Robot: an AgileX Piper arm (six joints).
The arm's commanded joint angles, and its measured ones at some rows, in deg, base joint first. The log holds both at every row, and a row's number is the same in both.
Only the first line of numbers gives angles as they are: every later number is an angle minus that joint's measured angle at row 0.
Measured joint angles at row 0:
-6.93 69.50 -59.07 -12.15 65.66 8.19
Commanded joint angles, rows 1 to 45:
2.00 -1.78 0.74 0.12 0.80 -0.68
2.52 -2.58 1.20 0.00 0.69 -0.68
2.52 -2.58 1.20 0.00 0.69 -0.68
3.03 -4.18 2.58 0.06 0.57 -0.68
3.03 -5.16 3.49 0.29 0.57 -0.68
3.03 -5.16 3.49 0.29 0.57 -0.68
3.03 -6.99 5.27 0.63 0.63 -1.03
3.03 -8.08 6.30 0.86 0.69 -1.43
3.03 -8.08 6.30 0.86 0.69 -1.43
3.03 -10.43 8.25 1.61 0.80 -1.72
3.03 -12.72 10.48 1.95 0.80 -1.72
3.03 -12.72 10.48 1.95 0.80 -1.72
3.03 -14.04 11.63 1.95 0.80 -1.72
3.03 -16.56 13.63 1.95 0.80 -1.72
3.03 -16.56 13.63 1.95 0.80 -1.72
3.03 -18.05 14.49 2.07 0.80 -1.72
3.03 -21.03 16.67 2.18 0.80 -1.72
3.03 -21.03 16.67 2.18 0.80 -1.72
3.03 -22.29 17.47 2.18 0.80 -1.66
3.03 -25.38 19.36 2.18 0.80 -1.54
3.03 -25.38 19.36 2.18 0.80 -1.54
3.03 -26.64 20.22 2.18 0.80 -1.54
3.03 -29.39 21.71 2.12 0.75 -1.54
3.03 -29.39 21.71 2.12 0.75 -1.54
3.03 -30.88 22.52 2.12 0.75 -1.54
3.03 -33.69 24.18 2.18 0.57 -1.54
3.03 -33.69 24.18 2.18 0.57 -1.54
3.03 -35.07 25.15 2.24 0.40 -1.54
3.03 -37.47 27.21 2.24 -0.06 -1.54
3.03 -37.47 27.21 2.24 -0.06 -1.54
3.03 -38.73 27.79 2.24 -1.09 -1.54
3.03 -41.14 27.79 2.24 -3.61 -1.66
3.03 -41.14 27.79 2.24 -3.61 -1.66
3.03 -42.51 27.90 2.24 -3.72 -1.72
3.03 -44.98 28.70 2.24 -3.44 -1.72
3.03 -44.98 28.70 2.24 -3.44 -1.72
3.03 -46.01 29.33 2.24 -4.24 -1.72
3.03 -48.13 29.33 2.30 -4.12 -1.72
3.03 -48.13 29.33 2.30 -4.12 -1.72
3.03 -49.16 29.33 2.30 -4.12 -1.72
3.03 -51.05 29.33 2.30 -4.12 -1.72
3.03 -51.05 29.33 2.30 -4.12 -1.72
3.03 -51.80 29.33 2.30 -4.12 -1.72
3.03 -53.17 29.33 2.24 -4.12 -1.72
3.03 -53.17 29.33 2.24 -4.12 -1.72
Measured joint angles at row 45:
2.92 -51.17 29.22 2.52 -3.32 -1.37
